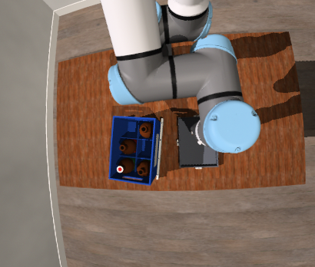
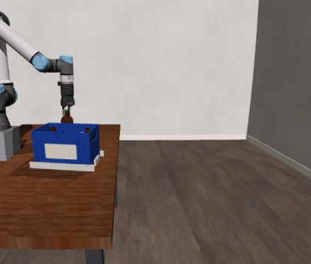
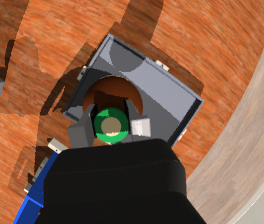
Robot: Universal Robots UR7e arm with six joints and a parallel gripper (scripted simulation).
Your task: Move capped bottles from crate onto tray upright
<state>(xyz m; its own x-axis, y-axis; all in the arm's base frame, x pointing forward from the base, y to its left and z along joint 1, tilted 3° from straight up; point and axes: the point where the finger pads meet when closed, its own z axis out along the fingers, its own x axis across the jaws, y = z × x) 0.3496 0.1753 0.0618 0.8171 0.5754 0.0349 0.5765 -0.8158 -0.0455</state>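
The green-capped bottle lies 6 cm below my hand. Round my hand: brown bottle 27 cm to the right, 15 cm ahead, 11 cm below; blue crate 30 cm to the right, 11 cm below, 6 cm ahead; dark grey tray 18 cm below, 6 cm ahead.
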